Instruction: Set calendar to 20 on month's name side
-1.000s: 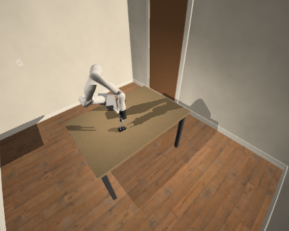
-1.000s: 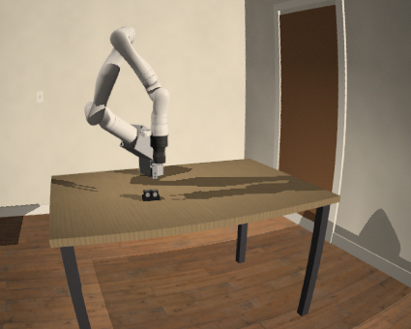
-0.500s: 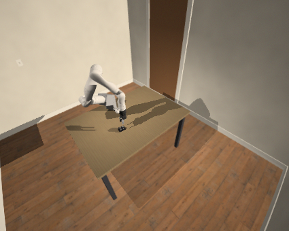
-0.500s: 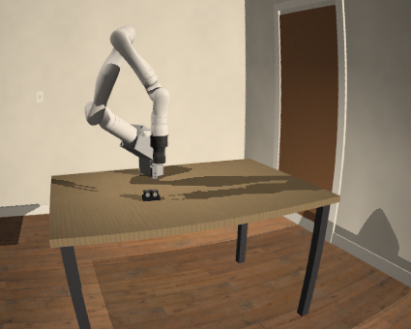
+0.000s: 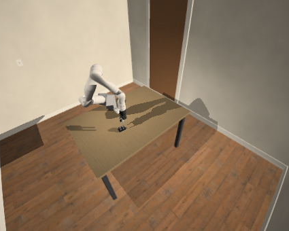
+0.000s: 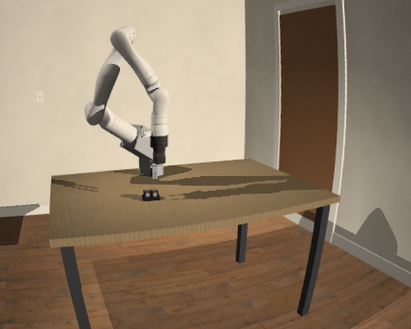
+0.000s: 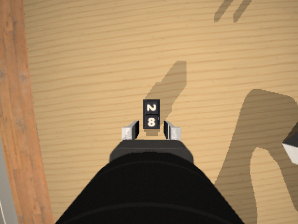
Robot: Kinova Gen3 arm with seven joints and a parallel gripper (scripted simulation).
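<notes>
Now: the dark cube 9 cm below my hand. Round my hand: dark tray (11 cm below, 1 cm to the right, 1 cm behind).
</notes>
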